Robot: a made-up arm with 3 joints.
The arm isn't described. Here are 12 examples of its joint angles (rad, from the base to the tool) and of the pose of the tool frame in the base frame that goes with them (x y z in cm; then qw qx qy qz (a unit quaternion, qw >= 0)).
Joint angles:
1: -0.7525 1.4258 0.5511
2: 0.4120 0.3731 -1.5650
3: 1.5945 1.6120 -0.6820
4: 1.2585 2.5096 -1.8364
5: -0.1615 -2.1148 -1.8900
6: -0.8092 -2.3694 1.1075
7: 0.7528 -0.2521 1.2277
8: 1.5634 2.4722 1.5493
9: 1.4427 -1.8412 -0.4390
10: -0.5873 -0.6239 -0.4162
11: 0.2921 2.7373 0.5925
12: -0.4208 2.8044 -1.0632
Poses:
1: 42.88 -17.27 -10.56 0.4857 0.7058 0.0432 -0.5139
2: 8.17 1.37 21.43 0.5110 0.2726 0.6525 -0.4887
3: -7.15 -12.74 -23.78 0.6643 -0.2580 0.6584 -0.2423
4: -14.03 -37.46 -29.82 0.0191 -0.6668 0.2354 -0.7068
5: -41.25 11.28 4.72 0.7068 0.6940 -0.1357 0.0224
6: -18.75 45.78 -18.98 0.1660 -0.3829 -0.5945 0.6873
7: -18.41 -20.59 50.27 0.3104 0.6609 -0.2514 0.6353
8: -7.06 -27.24 -38.52 0.6712 0.2276 0.6695 0.2226
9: -15.71 -85.30 17.53 0.1045 0.7070 0.0143 0.6993
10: 2.12 14.13 48.11 0.6944 0.6520 -0.2737 -0.1334
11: -18.57 -6.86 -45.82 0.4248 0.2440 0.6637 -0.5653
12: -13.47 16.30 -34.69 0.3836 0.1075 -0.6989 0.5940
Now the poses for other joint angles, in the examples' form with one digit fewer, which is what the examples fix.
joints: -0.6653 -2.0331 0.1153
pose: -32.0 43.8 5.2 0.521 0.115 -0.698 0.478
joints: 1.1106 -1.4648 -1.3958
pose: -28.6 -57.6 28.3 0.588 0.613 0.352 0.393
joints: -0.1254 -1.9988 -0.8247
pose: -50.8 10.3 11.9 0.612 0.563 -0.428 0.354
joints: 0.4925 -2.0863 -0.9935
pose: -54.9 -32.2 8.6 0.496 0.675 -0.209 0.504
